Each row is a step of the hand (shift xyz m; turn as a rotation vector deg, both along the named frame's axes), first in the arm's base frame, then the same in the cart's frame.
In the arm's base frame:
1: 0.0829 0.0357 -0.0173 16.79 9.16 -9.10
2: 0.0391 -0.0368 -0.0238 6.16 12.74 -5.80
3: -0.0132 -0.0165 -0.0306 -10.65 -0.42 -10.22
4: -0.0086 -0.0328 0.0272 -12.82 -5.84 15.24
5: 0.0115 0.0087 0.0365 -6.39 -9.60 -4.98
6: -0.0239 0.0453 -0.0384 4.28 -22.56 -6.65
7: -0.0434 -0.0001 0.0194 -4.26 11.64 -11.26
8: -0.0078 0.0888 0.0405 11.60 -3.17 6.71
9: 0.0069 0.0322 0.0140 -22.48 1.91 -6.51
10: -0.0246 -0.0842 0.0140 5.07 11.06 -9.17
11: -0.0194 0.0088 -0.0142 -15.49 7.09 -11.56
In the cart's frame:
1: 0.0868 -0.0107 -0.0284 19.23 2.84 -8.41
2: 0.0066 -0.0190 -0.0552 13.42 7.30 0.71
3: -0.0187 0.0210 -0.0243 -7.53 12.48 -2.34
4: -0.0300 -0.0313 0.0032 -14.49 -7.71 12.70
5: 0.0118 -0.0282 0.0245 -10.77 2.21 -6.07
6: 0.0147 0.0613 0.0112 -11.24 -7.91 -19.56
7: -0.0338 0.0069 0.0327 5.28 15.85 1.08
8: 0.0500 0.0162 0.0826 6.11 -12.07 -2.55
9: 0.0255 0.0016 0.0251 -15.09 16.63 6.87
10: -0.0750 -0.0382 -0.0284 11.73 9.50 -2.05
11: -0.0077 0.0240 0.0043 -6.10 19.38 3.31

